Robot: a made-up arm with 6 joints.
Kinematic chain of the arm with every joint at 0, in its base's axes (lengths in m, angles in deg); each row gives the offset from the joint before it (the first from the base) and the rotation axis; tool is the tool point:
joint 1: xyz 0 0 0.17 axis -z
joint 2: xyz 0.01 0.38 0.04 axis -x
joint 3: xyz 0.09 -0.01 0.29 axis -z
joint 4: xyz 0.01 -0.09 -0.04 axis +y
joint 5: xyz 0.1 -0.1 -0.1 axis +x
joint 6: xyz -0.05 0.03 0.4 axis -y
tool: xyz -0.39 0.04 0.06
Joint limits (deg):
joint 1: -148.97..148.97
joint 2: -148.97..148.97
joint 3: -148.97..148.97
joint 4: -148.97..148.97
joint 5: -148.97..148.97
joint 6: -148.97..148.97
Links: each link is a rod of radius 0.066 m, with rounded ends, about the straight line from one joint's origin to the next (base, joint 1, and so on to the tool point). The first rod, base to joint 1, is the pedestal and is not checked.
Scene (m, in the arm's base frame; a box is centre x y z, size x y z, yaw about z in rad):
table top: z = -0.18
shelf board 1: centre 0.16 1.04 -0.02 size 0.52 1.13 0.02 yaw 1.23
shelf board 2: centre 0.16 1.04 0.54 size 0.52 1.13 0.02 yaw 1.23
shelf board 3: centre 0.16 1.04 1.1 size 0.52 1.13 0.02 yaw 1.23
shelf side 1: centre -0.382 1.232 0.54 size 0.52 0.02 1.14 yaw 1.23
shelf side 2: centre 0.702 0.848 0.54 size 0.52 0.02 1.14 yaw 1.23
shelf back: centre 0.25 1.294 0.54 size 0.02 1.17 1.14 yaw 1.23
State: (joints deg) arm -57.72 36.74 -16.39 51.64 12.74 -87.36
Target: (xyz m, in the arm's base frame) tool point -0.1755 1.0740 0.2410
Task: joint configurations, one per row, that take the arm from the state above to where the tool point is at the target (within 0.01 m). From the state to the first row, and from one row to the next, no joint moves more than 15 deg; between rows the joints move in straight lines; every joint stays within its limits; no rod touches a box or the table.
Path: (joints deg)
1: -69.10 35.51 -7.44 56.30 13.34 -91.02
2: -80.49 34.28 1.50 60.95 13.93 -94.68
3: -91.87 33.05 10.45 65.61 14.53 -98.34
4: -91.20 42.38 2.26 78.18 7.81 -108.70
5: -90.53 51.71 -5.94 90.75 1.10 -119.07
6: -78.39 50.66 -13.58 84.15 0.41 -112.13
7: -66.25 49.62 -21.23 77.56 -0.28 -105.18
8: -54.11 48.58 -28.88 70.97 -0.97 -98.23

